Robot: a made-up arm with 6 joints. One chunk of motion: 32 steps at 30 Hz.
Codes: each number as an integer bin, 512 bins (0 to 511) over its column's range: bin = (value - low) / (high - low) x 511, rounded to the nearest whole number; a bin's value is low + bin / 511 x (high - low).
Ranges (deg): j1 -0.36..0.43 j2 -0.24..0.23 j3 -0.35..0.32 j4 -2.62..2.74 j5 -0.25..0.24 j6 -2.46..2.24
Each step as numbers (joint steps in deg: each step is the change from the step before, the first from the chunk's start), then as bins.
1 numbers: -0.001 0.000 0.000 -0.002 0.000 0.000
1 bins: 232 261 267 250 261 267
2 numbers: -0.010 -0.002 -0.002 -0.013 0.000 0.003
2 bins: 226 259 265 249 261 268
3 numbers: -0.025 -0.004 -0.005 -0.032 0.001 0.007
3 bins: 217 257 263 247 262 268
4 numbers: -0.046 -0.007 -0.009 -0.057 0.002 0.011
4 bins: 203 253 260 244 263 269
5 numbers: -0.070 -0.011 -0.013 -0.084 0.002 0.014
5 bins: 188 249 257 242 263 269
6 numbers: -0.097 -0.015 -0.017 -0.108 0.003 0.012
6 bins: 170 245 254 239 264 269
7 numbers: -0.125 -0.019 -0.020 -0.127 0.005 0.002
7 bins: 152 240 252 238 266 268
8 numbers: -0.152 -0.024 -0.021 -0.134 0.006 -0.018
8 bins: 135 235 251 237 267 266
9 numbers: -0.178 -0.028 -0.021 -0.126 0.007 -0.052
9 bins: 118 230 251 238 268 262
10 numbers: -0.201 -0.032 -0.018 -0.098 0.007 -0.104
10 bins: 103 226 253 240 268 256
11 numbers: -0.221 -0.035 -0.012 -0.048 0.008 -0.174
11 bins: 90 223 258 245 269 249
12 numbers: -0.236 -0.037 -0.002 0.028 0.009 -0.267
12 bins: 80 221 265 252 270 238
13 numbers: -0.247 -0.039 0.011 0.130 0.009 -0.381
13 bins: 73 219 275 262 270 226
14 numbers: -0.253 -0.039 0.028 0.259 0.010 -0.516
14 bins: 69 219 288 274 271 211
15 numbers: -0.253 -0.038 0.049 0.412 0.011 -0.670
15 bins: 69 220 304 289 272 195
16 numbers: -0.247 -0.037 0.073 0.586 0.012 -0.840
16 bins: 73 221 323 306 273 176
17 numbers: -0.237 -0.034 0.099 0.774 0.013 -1.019
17 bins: 80 224 342 324 274 157
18 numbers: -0.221 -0.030 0.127 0.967 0.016 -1.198
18 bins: 90 228 364 342 277 137
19 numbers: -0.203 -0.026 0.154 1.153 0.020 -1.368
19 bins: 102 233 384 360 282 119
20 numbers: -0.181 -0.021 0.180 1.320 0.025 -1.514
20 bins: 116 238 404 376 287 103
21 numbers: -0.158 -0.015 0.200 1.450 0.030 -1.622
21 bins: 131 245 419 388 292 91
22 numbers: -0.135 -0.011 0.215 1.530 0.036 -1.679
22 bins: 146 249 431 396 298 85
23 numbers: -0.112 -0.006 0.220 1.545 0.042 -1.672
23 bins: 160 254 435 397 305 86
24 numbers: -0.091 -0.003 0.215 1.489 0.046 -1.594
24 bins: 174 258 431 392 309 94
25 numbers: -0.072 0.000 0.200 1.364 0.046 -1.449
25 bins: 186 261 419 380 309 110
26 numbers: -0.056 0.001 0.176 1.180 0.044 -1.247
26 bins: 197 262 401 362 307 132
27 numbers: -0.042 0.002 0.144 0.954 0.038 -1.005
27 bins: 206 263 377 341 300 158
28 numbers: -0.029 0.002 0.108 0.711 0.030 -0.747
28 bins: 214 263 349 318 292 186
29 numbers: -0.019 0.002 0.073 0.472 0.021 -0.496
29 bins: 221 263 323 295 283 214
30 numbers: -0.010 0.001 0.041 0.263 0.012 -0.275
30 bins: 226 262 298 275 273 238
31 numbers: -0.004 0.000 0.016 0.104 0.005 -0.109
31 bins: 230 261 279 260 266 256
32 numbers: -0.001 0.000 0.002 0.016 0.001 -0.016
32 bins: 232 261 268 251 262 266
